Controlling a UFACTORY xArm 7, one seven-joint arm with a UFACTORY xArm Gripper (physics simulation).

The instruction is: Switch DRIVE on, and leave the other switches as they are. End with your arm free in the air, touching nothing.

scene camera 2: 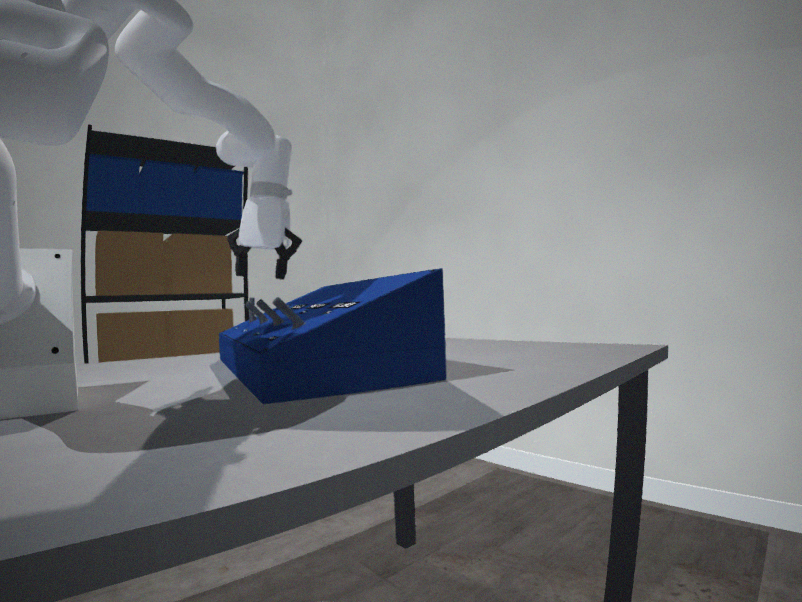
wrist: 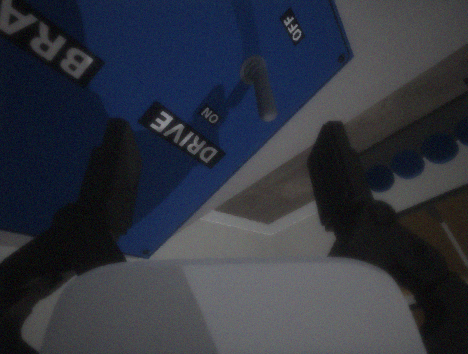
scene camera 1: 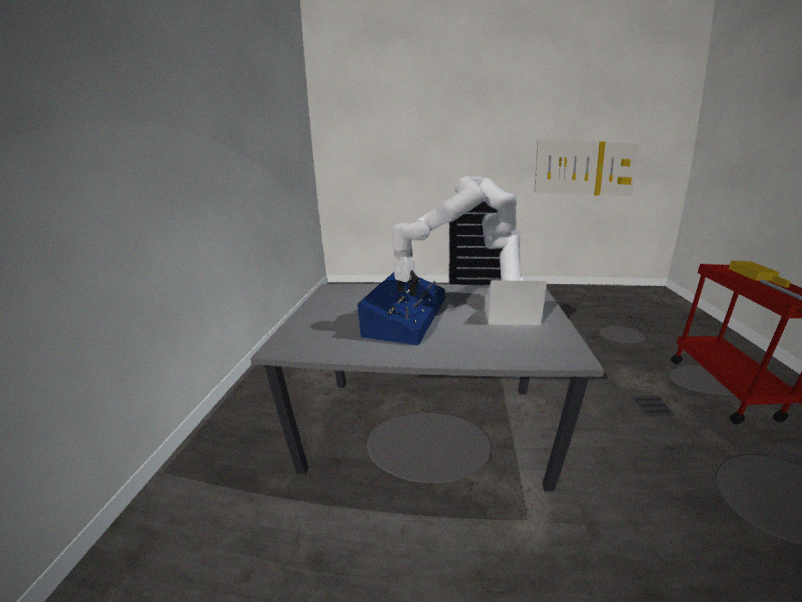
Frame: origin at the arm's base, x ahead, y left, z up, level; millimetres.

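Seen in the pictures: gripper, fingertip midpoint: (scene camera 2: pixel 259 277) (wrist: pixel 227 140) (scene camera 1: pixel 407 293); arm's base at its link origin: (scene camera 1: pixel 511 289).
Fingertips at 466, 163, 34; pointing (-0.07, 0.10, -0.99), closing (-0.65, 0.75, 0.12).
Note:
Pixels of each thing's middle, then the offset from my fingertips to it, as dx, dy, dz. "spot": a spot on its surface instead. Level surfaces: height alone.
- blue switch box at the middle of its body: (scene camera 2: pixel 308 336) (scene camera 1: pixel 405 305) +32, -146, -116
- grey DRIVE lever at the middle of its body: (wrist: pixel 263 92) -3, +45, -62
- OFF label at a spot on its surface: (wrist: pixel 292 27) spot: -37, +51, -103
- DRIVE label at the middle of its body: (wrist: pixel 187 139) +65, +31, -63
- BRAKE label at the middle of its body: (wrist: pixel 14 20) +42, -87, -63
- grey table at its surface level: dz -176
The blue switch box (scene camera 1: pixel 388 325) (scene camera 2: pixel 388 343) (wrist: pixel 160 60) stands on the table with a sloping top. In the wrist view, the grey DRIVE lever (wrist: pixel 262 92) rises between the ON label (wrist: pixel 210 114) and the OFF label (wrist: pixel 292 27); the DRIVE label (wrist: pixel 183 135) is beyond ON. Its lean is hard to judge there. In the scene camera 2 view, several levers (scene camera 2: pixel 288 312) lean toward the box's low edge, the OFF side; which is DRIVE is unclear. My gripper (scene camera 1: pixel 406 290) (scene camera 2: pixel 261 275) (wrist: pixel 227 140) is open and empty, above the panel, apart from the levers.
Part of the BRAKE label (wrist: pixel 50 45) shows beside DRIVE. A white block (scene camera 1: pixel 516 302) (scene camera 2: pixel 38 382) stands by the arm's base on the grey table (scene camera 1: pixel 440 355) (scene camera 2: pixel 323 447). A red cart (scene camera 1: pixel 732 372) stands right of the table. A shelf rack (scene camera 2: pixel 84 259) stands behind the arm.

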